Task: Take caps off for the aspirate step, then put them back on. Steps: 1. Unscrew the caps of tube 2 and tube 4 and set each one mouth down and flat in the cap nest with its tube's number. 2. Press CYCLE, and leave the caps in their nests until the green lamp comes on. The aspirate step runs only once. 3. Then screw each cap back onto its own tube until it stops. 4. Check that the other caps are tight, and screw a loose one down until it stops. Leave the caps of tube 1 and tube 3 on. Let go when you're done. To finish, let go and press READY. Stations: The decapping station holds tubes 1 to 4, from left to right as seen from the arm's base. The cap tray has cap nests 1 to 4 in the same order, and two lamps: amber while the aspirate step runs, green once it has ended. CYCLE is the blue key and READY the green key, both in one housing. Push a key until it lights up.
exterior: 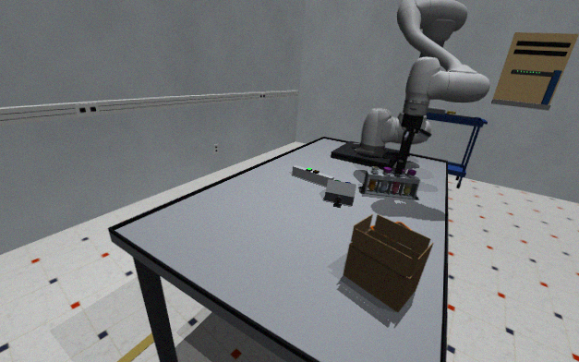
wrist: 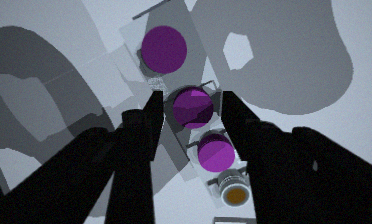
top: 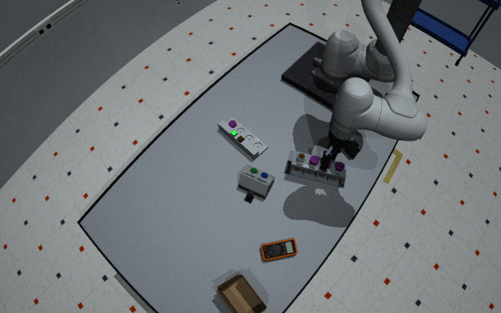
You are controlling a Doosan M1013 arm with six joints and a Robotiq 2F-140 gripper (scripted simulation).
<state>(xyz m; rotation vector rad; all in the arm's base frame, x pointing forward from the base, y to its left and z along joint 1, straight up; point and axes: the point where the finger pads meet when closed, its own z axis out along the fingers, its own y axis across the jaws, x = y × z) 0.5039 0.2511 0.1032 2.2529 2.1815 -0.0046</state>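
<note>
The purple cap is 2 cm ahead of my hand, 5 cm to the right of it and 3 cm below it. Also, from my hand: green key 18 cm ahead, 21 cm to the right, 8 cm below; blue key 17 cm ahead, 17 cm to the right, 8 cm below; key housing 19 cm ahead, 19 cm to the right, 9 cm below.
</note>
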